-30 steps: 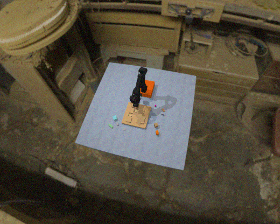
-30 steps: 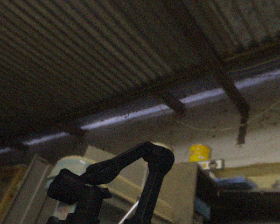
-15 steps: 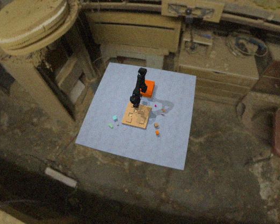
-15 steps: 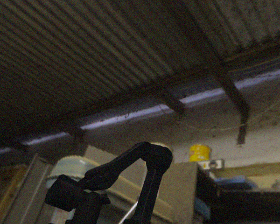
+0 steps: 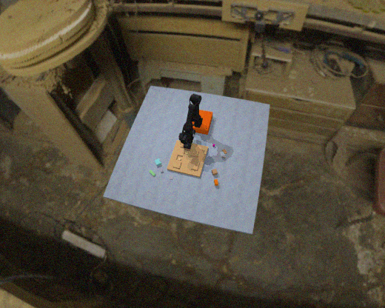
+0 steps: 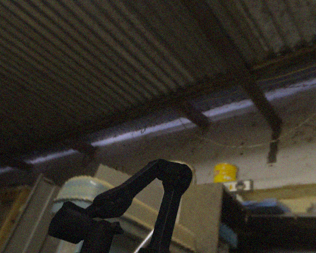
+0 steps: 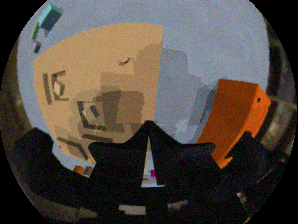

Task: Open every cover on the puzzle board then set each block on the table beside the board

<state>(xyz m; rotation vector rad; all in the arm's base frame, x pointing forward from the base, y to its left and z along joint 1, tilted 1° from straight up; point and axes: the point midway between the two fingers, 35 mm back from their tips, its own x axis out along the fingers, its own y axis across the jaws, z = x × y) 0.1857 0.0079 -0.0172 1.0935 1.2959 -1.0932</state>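
The tan puzzle board lies 13 cm ahead of my gripper tip and 4 cm to the left of it. Round my gripper tip: magenta piece (20 cm to the left, 7 cm behind, 1 cm below); then small grey piece (33 cm to the left, 1 cm below, 1 cm ahead); then cyan block (28 cm ahead, 19 cm to the right, 1 cm below).
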